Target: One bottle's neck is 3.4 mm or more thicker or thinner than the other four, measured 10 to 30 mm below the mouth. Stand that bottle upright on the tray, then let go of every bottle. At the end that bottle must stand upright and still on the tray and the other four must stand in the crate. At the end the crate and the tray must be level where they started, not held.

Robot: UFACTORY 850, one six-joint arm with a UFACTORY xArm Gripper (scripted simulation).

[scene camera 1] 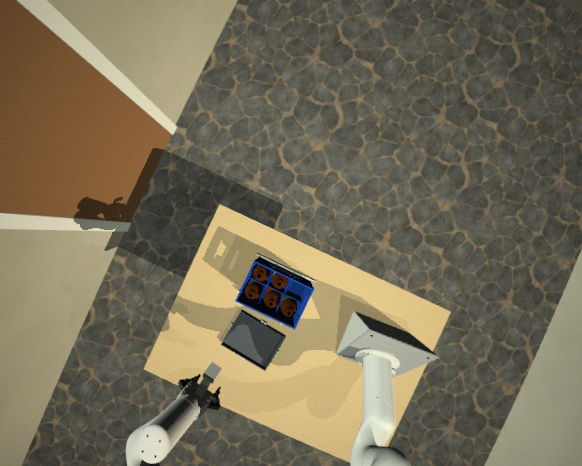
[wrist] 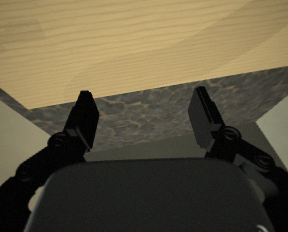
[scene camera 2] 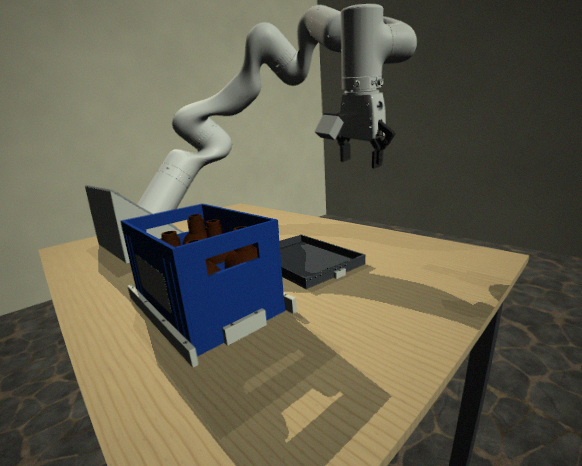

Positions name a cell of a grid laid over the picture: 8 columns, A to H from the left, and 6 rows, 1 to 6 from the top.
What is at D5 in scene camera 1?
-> A dark tray.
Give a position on a dark tray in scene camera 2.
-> At E4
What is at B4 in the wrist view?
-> The gripper.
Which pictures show the gripper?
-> Scene camera 1, the wrist view and scene camera 2: all of them.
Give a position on a blue crate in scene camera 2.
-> At C4
